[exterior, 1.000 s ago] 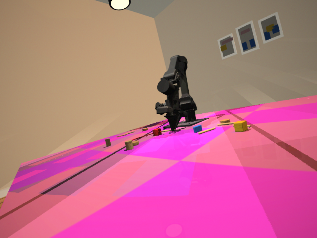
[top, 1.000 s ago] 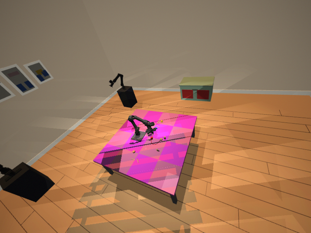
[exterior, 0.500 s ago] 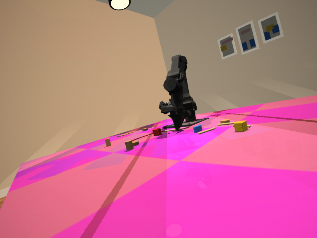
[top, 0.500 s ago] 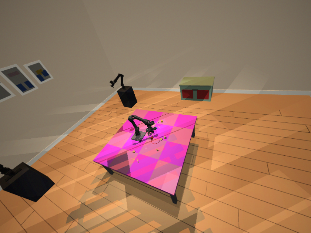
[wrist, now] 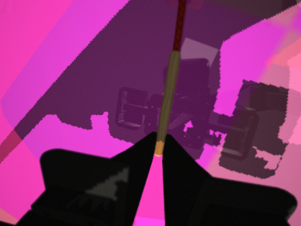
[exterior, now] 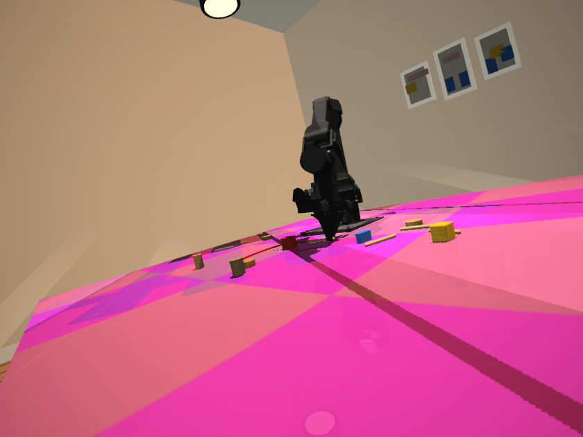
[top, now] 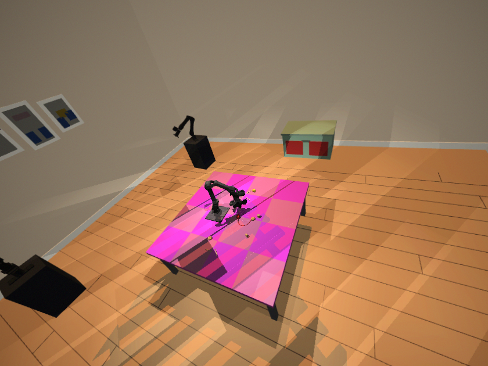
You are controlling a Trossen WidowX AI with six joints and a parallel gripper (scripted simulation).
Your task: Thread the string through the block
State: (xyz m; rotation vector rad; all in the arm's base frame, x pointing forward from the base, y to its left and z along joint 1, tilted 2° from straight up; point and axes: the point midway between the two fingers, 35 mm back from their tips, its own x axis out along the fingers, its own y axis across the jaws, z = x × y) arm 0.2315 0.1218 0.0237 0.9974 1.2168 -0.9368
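My gripper tip is 10 mm short of the thin wooden stick, 40 mm to the left of it and 10 mm below it. Also, from my gripper tip: blue block (110 mm to the left, 10 mm above); then red block (40 mm ahead, 120 mm to the right, 10 mm above); then round wooden button (190 mm ahead, 80 mm to the right).
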